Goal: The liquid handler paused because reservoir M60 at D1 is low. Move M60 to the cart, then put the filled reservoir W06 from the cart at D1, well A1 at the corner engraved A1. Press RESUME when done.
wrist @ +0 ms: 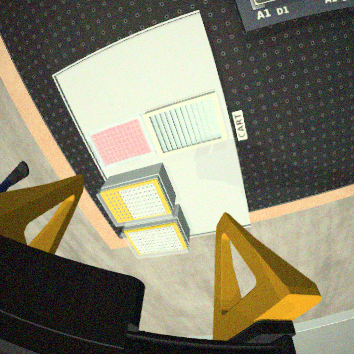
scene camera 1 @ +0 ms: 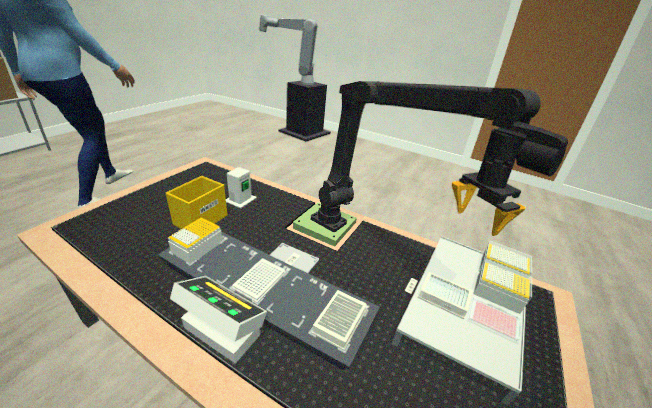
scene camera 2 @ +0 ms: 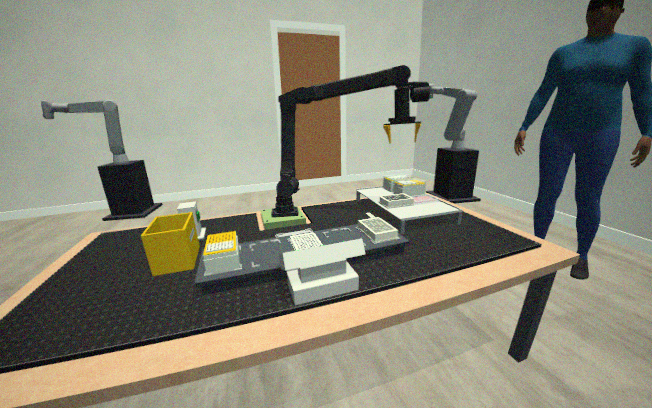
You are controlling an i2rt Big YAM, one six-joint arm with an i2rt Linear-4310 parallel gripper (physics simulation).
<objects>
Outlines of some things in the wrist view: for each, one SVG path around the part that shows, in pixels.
My gripper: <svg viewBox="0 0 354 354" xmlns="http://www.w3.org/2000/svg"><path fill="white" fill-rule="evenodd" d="M0 192L0 354L296 354L291 337L296 334L292 320L321 300L316 283L251 235L229 213L223 212L216 224L212 339L182 337L138 330L145 285L141 280L131 275L103 269L54 254L83 192L83 174L76 174L46 184ZM229 240L256 280L255 286L242 298L232 265ZM61 202L47 224L27 245L24 237L26 225Z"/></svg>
A pink plate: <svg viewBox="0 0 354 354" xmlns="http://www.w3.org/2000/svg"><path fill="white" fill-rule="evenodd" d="M142 111L85 132L85 138L102 170L156 155L157 150L143 118Z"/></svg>
</objects>
